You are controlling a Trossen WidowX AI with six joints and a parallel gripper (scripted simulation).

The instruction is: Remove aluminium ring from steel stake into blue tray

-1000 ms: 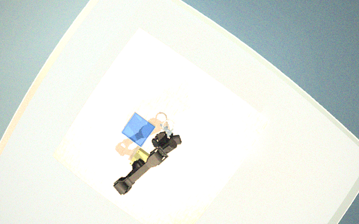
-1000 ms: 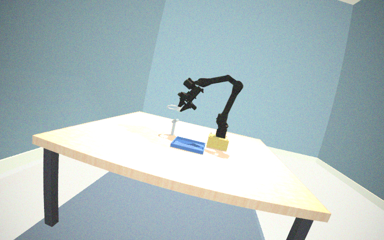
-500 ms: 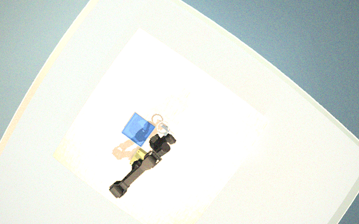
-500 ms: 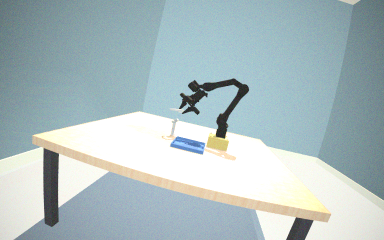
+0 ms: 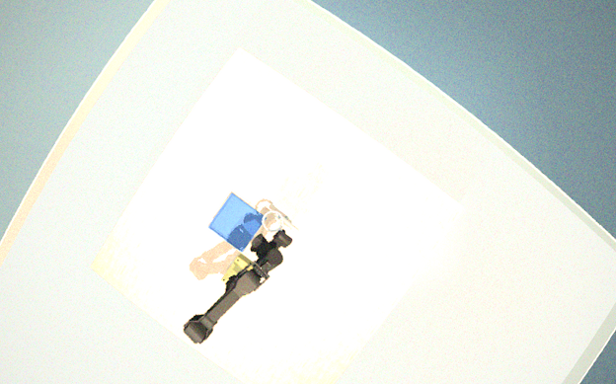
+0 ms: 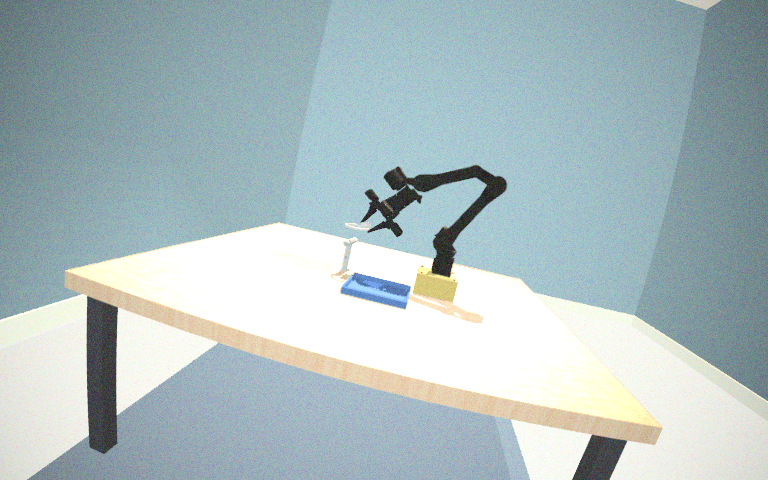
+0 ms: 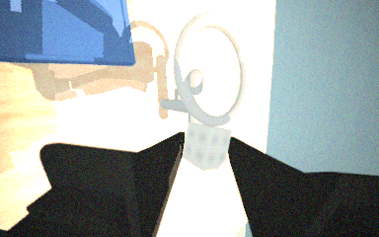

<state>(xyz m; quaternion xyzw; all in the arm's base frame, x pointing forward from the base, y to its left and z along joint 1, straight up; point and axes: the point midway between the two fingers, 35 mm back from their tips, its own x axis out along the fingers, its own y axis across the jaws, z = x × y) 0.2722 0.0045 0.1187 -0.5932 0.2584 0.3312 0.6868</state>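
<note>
My gripper tip is now 4 cm to the right of the aluminium ring and 1 cm short of it. Also, from my gripper tip: blue tray 17 cm to the left, 15 cm below, 13 cm behind.
</note>
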